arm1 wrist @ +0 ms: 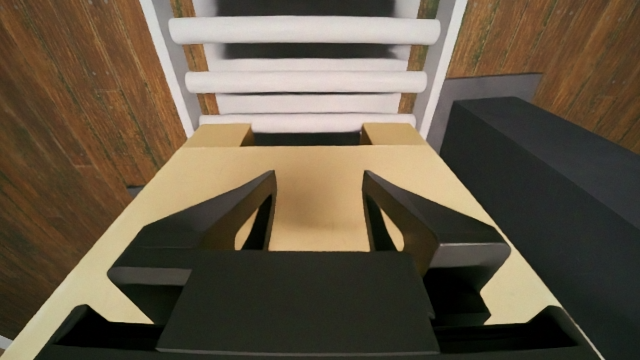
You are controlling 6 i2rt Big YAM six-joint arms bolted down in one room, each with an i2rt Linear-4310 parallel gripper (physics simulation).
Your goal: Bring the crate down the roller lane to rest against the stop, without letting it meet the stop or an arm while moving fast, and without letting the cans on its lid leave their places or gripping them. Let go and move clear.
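Note:
The crate point(320, 200) is a tan box that fills the middle and lower part of the view. Two tan blocks stand at its far edge, left and right, with a gap between them. The roller lane point(305, 82) runs away beyond the crate, with white rollers between two light side rails. My arm1 gripper point(319, 172) is open over the crate, its two black fingers apart with nothing between them; whether they touch the crate I cannot tell. The cans and the stop do not show in this view. The other grippers do not show.
A large dark block point(530, 190) stands to the right, close beside the crate and the lane's right rail. A grey flat patch point(490, 87) lies behind it. Brown wooden planks point(80, 100) show on both sides of the lane.

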